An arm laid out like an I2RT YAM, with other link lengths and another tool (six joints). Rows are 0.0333 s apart.
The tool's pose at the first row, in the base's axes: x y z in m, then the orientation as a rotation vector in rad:
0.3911 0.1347 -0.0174 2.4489 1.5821 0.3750
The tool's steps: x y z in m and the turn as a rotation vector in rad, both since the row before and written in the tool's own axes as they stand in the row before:
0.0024 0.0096 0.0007 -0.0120 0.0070 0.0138
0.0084 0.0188 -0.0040 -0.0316 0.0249 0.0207
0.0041 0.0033 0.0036 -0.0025 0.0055 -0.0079
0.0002 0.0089 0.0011 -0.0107 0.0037 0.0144
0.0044 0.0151 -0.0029 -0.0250 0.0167 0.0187
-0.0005 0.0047 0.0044 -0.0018 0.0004 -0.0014
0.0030 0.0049 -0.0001 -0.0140 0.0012 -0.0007
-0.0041 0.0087 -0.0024 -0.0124 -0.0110 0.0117
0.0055 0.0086 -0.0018 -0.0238 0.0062 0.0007
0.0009 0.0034 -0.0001 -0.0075 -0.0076 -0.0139
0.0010 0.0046 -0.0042 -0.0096 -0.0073 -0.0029
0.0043 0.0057 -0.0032 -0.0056 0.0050 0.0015
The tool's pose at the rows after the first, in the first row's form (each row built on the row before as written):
0.4005 0.1330 -0.0149 2.4534 1.5619 0.3946
0.4186 0.1329 -0.0043 2.4519 1.5291 0.4515
0.4244 0.1351 -0.0059 2.4439 1.5389 0.4588
0.4323 0.1314 -0.0038 2.4490 1.5173 0.4732
0.4455 0.1287 0.0049 2.4483 1.4870 0.5142
0.4509 0.1260 0.0025 2.4458 1.4877 0.5156
0.4561 0.1264 0.0049 2.4347 1.4804 0.5257
0.4603 0.1188 0.0097 2.4343 1.4551 0.5215
0.4687 0.1197 0.0157 2.4171 1.4423 0.5439
0.4717 0.1189 0.0174 2.3990 1.4503 0.5354
0.4738 0.1179 0.0233 2.3886 1.4447 0.5312
0.4786 0.1194 0.0293 2.3859 1.4417 0.5413

